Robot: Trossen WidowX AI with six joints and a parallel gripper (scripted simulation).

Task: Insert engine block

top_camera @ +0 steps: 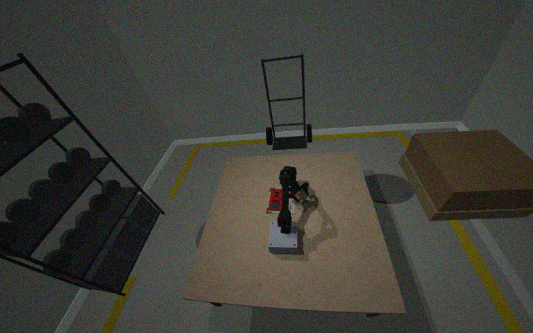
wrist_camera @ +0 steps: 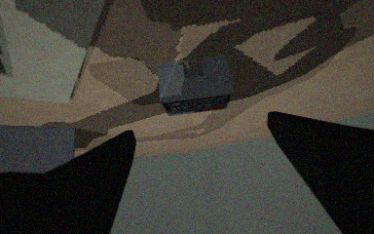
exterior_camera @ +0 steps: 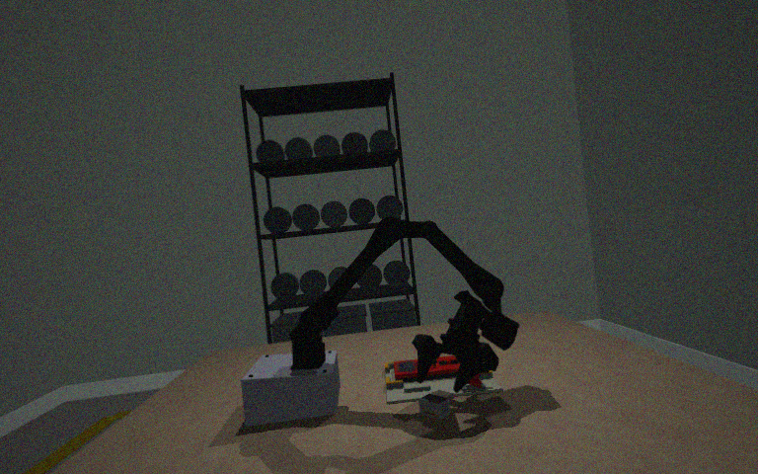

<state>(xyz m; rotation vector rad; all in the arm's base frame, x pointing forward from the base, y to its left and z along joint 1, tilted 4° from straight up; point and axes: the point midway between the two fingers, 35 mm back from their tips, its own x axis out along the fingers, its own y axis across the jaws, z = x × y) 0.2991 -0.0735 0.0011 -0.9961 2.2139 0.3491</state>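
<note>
Now: the engine block 10 mm to the right of my gripper tip and 40 mm below it. Round my gripper tip: grey baseplate 10 mm ahead, 190 mm to the left, 40 mm below.
</note>
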